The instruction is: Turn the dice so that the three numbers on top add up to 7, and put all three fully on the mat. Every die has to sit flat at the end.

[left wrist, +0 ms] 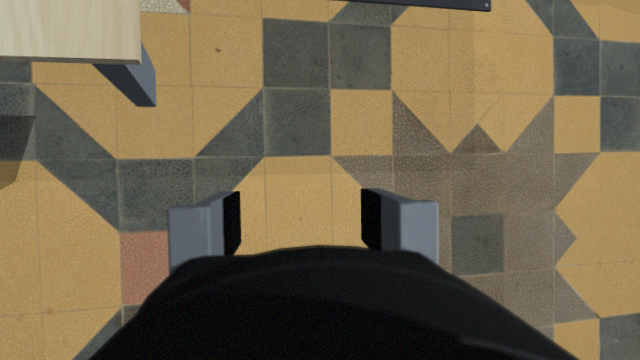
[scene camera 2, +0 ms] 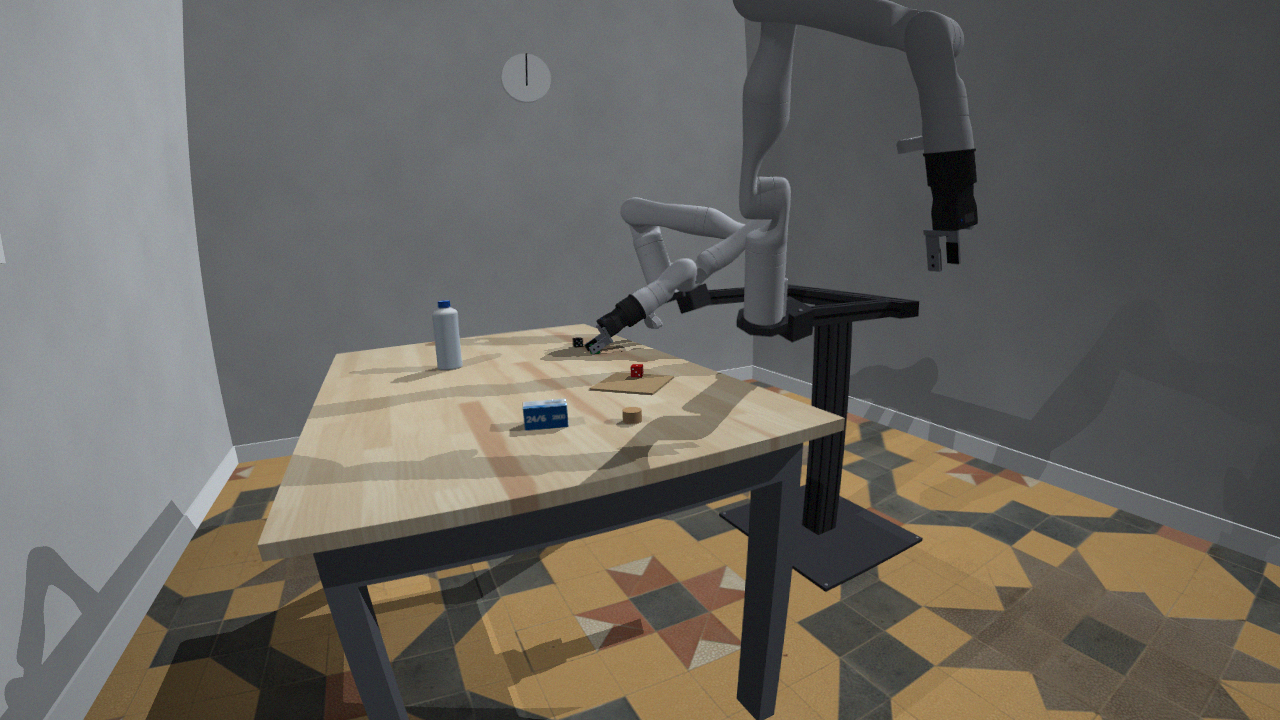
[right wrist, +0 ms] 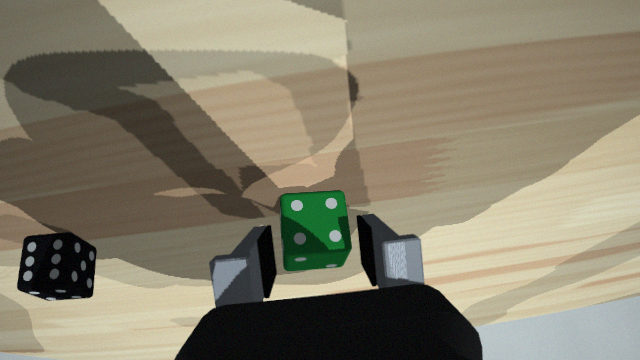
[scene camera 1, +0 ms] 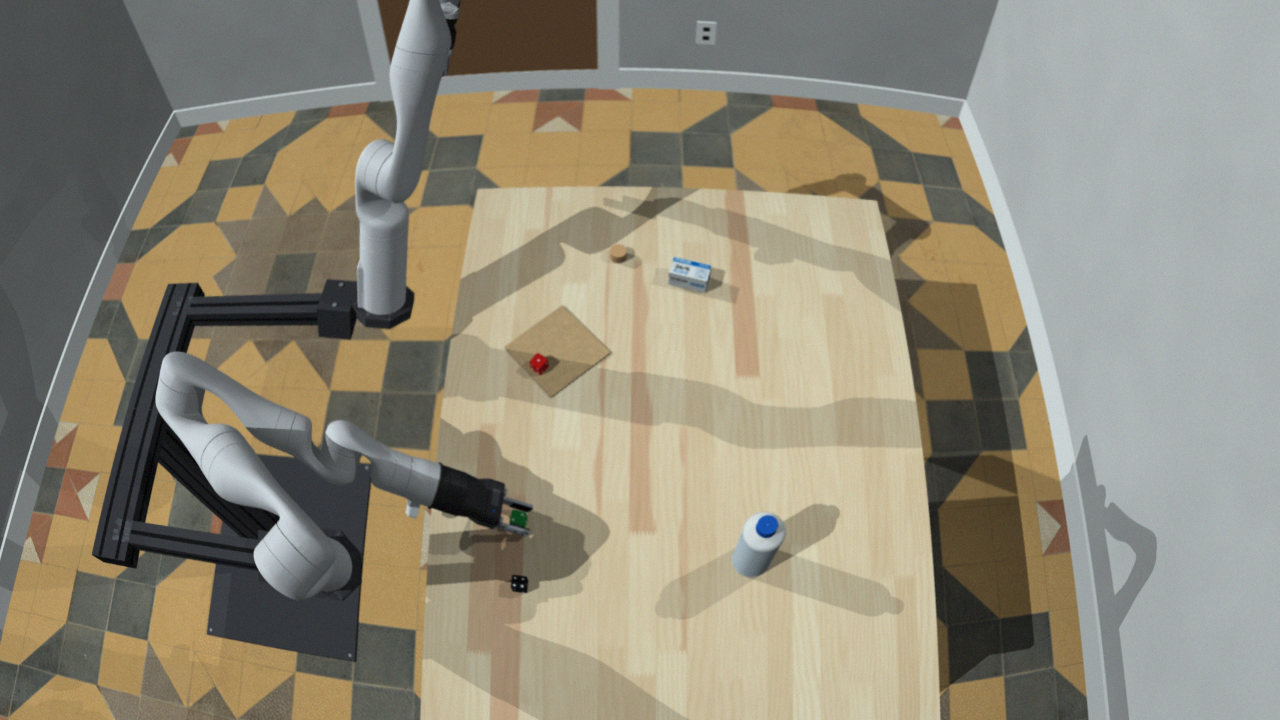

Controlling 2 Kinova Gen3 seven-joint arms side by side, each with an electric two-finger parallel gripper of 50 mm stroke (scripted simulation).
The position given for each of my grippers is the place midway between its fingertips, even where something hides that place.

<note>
I see my left gripper [scene camera 2: 944,266], my right gripper [scene camera 1: 529,520] and a brown square mat [scene camera 1: 571,349].
The brown square mat is seen too in scene camera 2 [scene camera 2: 649,384]. My left gripper is seen too in the left wrist view [left wrist: 301,215]. My right gripper also shows in scene camera 2 [scene camera 2: 588,349] and in the right wrist view [right wrist: 316,245]. The left wrist view misses the brown square mat: it is out of frame. The right wrist view misses the brown square mat: it is out of frame.
</note>
